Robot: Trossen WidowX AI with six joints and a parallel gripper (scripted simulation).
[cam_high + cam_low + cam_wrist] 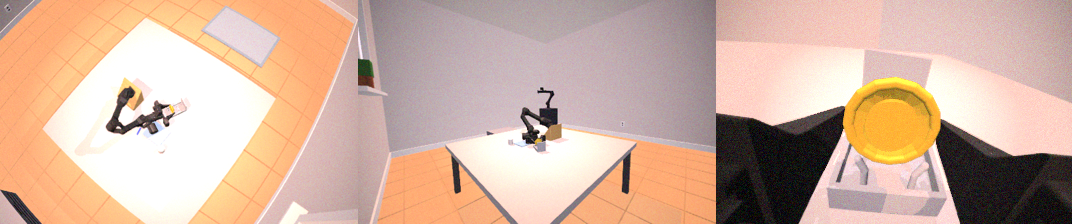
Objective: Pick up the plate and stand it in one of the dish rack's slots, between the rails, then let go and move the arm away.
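The yellow plate is 1 cm to the right of my gripper tip. Also, from my gripper tip: dish rack (3 cm below, 2 cm to the left, 1 cm ahead); light blue mat (19 cm to the right, 5 cm below, 4 cm ahead); blue spoon (25 cm to the right, 6 cm behind, 5 cm below).
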